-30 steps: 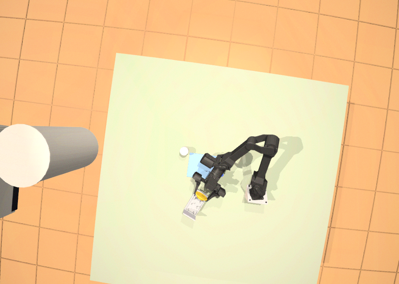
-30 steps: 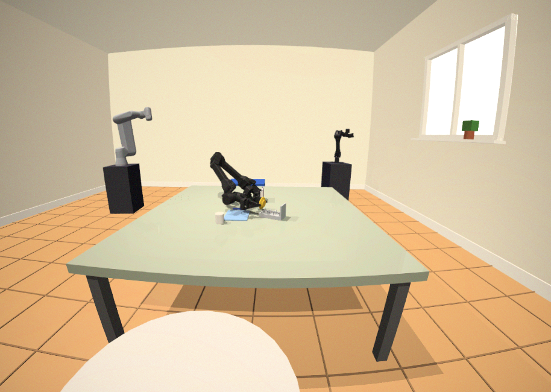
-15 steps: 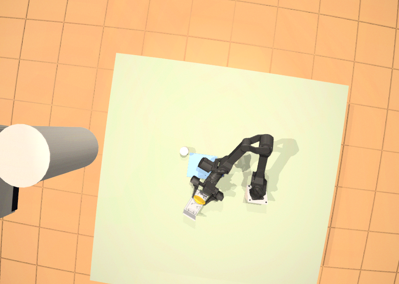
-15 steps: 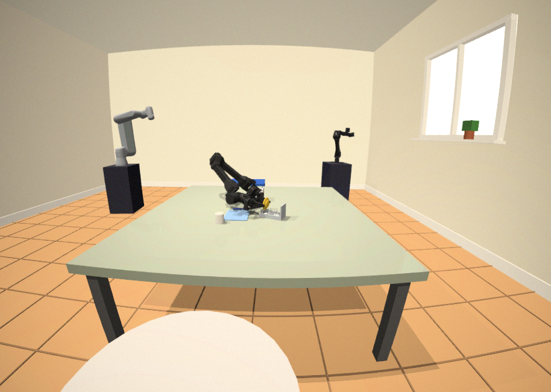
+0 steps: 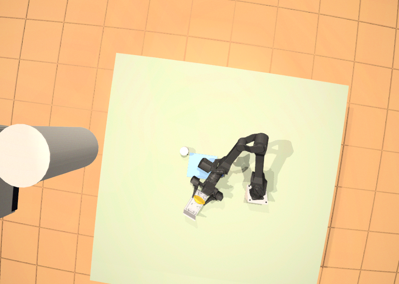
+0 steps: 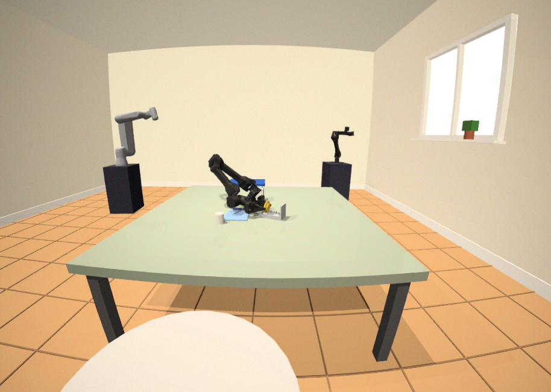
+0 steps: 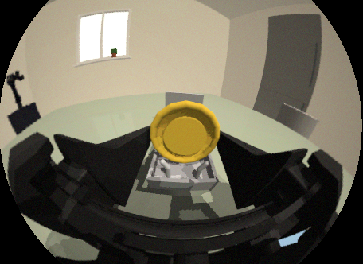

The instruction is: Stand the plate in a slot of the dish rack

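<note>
Now: the yellow plate 1 cm to the right of my gripper tip. From my gripper tip the other things lie so: light blue mat: 18 cm to the right, 5 cm below, 2 cm behind; then blue spoon: 15 cm to the right, 13 cm behind, 5 cm below; then grey dish rack: 3 cm below, 2 cm to the left, 1 cm ahead.
</note>
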